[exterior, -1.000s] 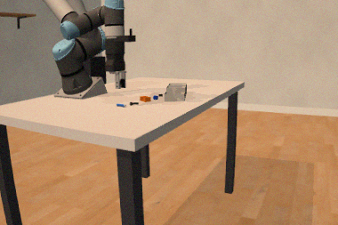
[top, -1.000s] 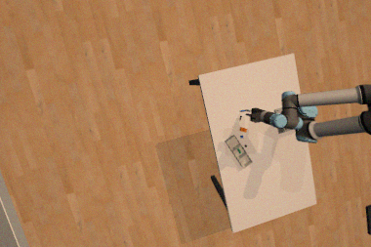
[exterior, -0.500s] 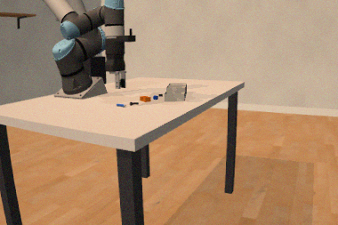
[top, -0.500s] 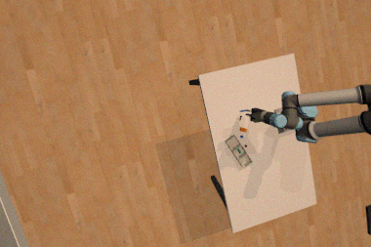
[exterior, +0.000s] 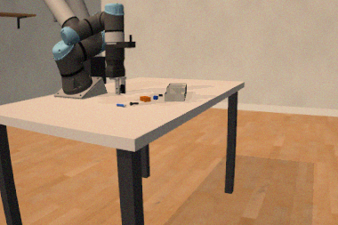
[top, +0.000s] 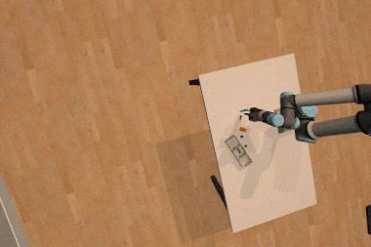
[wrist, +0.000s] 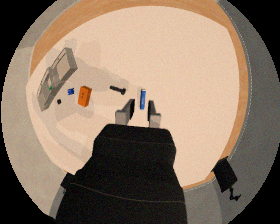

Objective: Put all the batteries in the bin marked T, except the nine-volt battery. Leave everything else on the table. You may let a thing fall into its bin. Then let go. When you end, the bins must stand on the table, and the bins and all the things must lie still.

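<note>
The blue cylinder lies 6 cm below my hand. Round my hand: orange block: 2 cm ahead, 15 cm to the left, 6 cm below; green piece: 9 cm ahead, 29 cm to the left, 5 cm below; black screw: 2 cm ahead, 5 cm to the left, 6 cm below.
</note>
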